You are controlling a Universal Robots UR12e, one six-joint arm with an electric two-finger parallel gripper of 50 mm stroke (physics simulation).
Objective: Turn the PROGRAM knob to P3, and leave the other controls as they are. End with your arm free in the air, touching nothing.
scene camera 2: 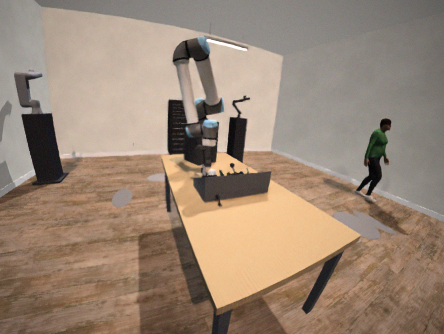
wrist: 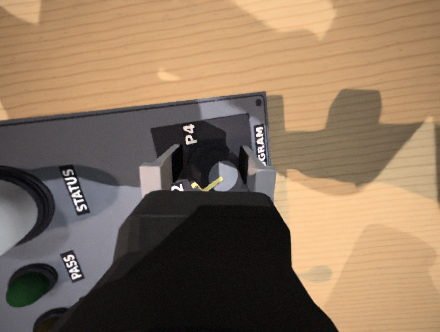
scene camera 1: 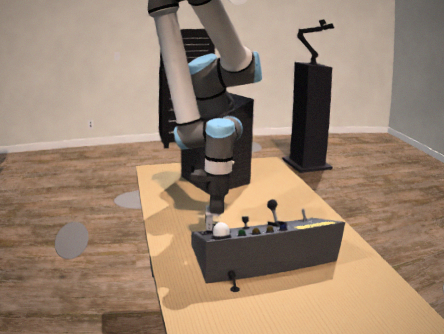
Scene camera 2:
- grey control box: 212, 188
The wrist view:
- my gripper: 211, 157
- grey control box: 77, 179
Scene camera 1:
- my gripper: 208, 226
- grey control box: 226, 254
